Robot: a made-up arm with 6 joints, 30 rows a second.
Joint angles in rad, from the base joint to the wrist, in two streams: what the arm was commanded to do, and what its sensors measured. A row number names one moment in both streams.
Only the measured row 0 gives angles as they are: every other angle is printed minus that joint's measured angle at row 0.
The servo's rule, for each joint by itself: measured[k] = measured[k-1] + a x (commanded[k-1-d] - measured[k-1]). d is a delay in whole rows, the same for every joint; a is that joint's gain. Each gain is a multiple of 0.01, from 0.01 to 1. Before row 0 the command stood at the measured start. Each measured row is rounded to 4 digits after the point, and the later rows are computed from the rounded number. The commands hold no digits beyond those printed.
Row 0, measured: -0.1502, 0.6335, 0.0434, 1.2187, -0.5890, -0.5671
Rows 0 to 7, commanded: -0.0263, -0.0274, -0.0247, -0.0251, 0.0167, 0.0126; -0.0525, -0.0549, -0.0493, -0.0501, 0.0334, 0.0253; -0.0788, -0.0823, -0.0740, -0.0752, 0.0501, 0.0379; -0.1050, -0.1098, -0.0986, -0.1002, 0.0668, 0.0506; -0.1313, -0.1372, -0.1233, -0.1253, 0.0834, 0.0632; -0.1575, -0.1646, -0.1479, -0.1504, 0.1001, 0.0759; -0.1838, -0.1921, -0.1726, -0.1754, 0.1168, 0.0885; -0.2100, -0.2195, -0.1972, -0.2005, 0.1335, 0.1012
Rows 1 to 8, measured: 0.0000, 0.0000, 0.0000, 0.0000, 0.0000, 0.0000; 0.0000, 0.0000, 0.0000, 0.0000, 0.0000, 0.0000; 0.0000, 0.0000, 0.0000, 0.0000, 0.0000, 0.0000; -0.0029, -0.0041, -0.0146, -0.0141, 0.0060, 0.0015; -0.0084, -0.0117, -0.0351, -0.0343, 0.0159, 0.0044; -0.0161, -0.0223, -0.0581, -0.0572, 0.0282, 0.0084; -0.0259, -0.0354, -0.0820, -0.0813, 0.0421, 0.0135; -0.0375, -0.0507, -0.1064, -0.1059, 0.0570, 0.0195
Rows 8 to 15, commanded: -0.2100, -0.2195, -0.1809, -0.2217, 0.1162, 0.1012; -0.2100, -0.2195, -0.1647, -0.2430, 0.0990, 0.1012; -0.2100, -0.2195, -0.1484, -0.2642, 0.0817, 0.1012; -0.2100, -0.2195, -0.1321, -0.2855, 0.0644, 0.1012; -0.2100, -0.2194, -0.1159, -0.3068, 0.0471, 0.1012; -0.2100, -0.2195, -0.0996, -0.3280, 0.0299, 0.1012; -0.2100, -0.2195, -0.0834, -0.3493, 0.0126, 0.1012; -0.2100, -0.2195, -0.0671, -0.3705, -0.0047, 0.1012
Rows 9 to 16, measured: -0.0507, -0.0678, -0.1309, -0.1308, 0.0725, 0.0263; -0.0653, -0.0864, -0.1555, -0.1558, 0.0884, 0.0338; -0.0812, -0.1064, -0.1801, -0.1808, 0.1046, 0.0419; -0.0954, -0.1234, -0.1806, -0.2037, 0.1088, 0.0490; -0.1080, -0.1378, -0.1712, -0.2257, 0.1053, 0.0553; -0.1192, -0.1501, -0.1577, -0.2473, 0.0968, 0.0608; -0.1292, -0.1605, -0.1426, -0.2687, 0.0851, 0.0656; -0.1381, -0.1693, -0.1268, -0.2900, 0.0714, 0.0699
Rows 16 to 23, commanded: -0.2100, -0.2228, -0.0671, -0.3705, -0.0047, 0.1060; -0.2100, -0.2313, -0.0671, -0.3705, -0.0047, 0.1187; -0.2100, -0.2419, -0.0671, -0.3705, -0.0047, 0.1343; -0.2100, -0.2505, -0.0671, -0.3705, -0.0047, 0.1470; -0.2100, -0.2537, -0.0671, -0.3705, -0.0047, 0.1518; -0.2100, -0.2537, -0.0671, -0.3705, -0.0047, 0.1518; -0.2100, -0.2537, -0.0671, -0.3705, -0.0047, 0.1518; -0.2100, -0.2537, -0.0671, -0.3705, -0.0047, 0.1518
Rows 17 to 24, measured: -0.1460, -0.1768, -0.1108, -0.3113, 0.0565, 0.0737; -0.1530, -0.1832, -0.0946, -0.3326, 0.0407, 0.0770; -0.1593, -0.1886, -0.0784, -0.3538, 0.0244, 0.0799; -0.1649, -0.1937, -0.0717, -0.3632, 0.0139, 0.0830; -0.1699, -0.1993, -0.0690, -0.3673, 0.0072, 0.0873; -0.1743, -0.2057, -0.0679, -0.3691, 0.0029, 0.0929; -0.1782, -0.2124, -0.0674, -0.3699, 0.0002, 0.0994; -0.1817, -0.2186, -0.0672, -0.3702, -0.0016, 0.1057
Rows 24 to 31, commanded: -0.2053, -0.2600, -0.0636, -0.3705, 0.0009, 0.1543; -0.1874, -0.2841, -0.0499, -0.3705, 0.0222, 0.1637; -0.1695, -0.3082, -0.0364, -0.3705, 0.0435, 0.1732; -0.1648, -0.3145, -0.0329, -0.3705, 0.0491, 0.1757; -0.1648, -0.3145, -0.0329, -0.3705, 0.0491, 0.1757; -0.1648, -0.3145, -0.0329, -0.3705, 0.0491, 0.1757; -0.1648, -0.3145, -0.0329, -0.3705, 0.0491, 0.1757; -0.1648, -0.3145, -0.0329, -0.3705, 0.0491, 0.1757
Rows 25 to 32, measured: -0.1848, -0.2239, -0.0671, -0.3704, -0.0027, 0.1112; -0.1876, -0.2284, -0.0671, -0.3705, -0.0034, 0.1161; -0.1901, -0.2322, -0.0671, -0.3705, -0.0039, 0.1204; -0.1918, -0.2364, -0.0650, -0.3705, -0.0022, 0.1245; -0.1913, -0.2436, -0.0561, -0.3705, 0.0066, 0.1292; -0.1889, -0.2533, -0.0445, -0.3705, 0.0199, 0.1345; -0.1862, -0.2625, -0.0377, -0.3705, 0.0304, 0.1394; -0.1838, -0.2703, -0.0349, -0.3705, 0.0371, 0.1438
